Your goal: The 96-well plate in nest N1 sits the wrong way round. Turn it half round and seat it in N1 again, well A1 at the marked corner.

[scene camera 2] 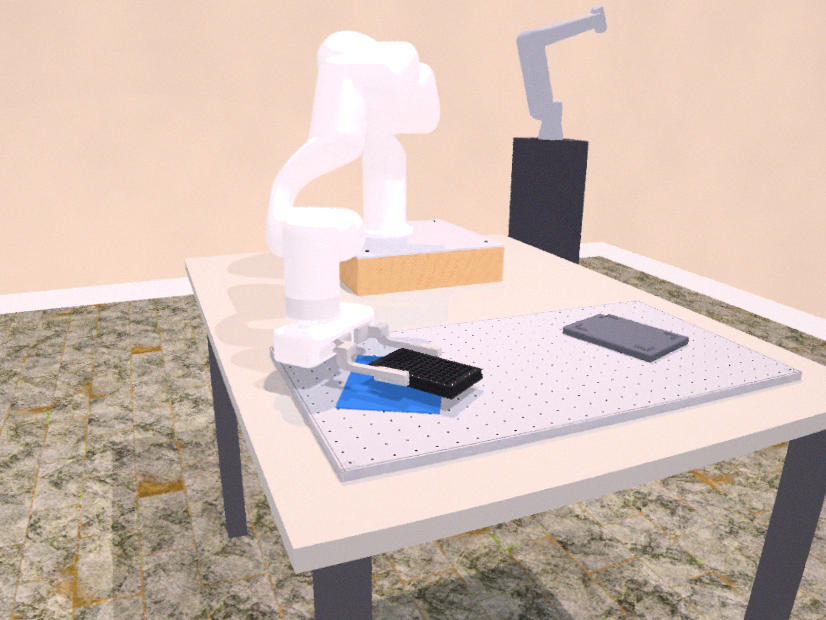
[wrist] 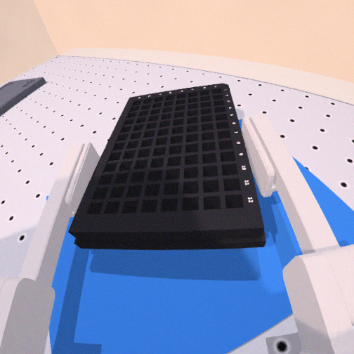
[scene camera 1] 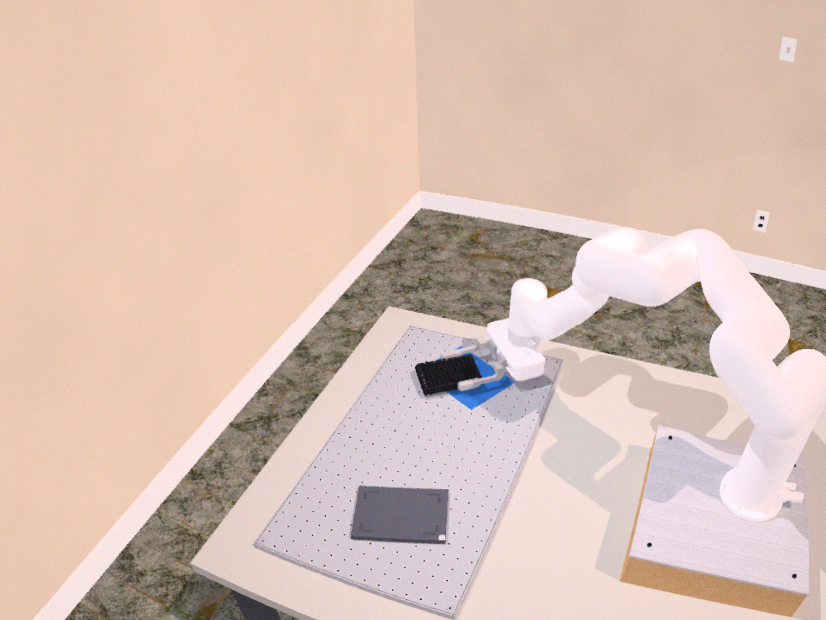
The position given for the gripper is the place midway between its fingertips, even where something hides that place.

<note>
In view: the gripper (scene camera 2: 424, 366), a black 96-well plate (scene camera 2: 431, 374) and a blue square (scene camera 2: 361, 392).
The black 96-well plate also shows in the wrist view (wrist: 174, 174) and in scene camera 1 (scene camera 1: 443, 375). The gripper shows as well in the wrist view (wrist: 166, 139) and in scene camera 1 (scene camera 1: 449, 372). The blue square also shows in the wrist view (wrist: 238, 293) and in scene camera 1 (scene camera 1: 471, 398).
</note>
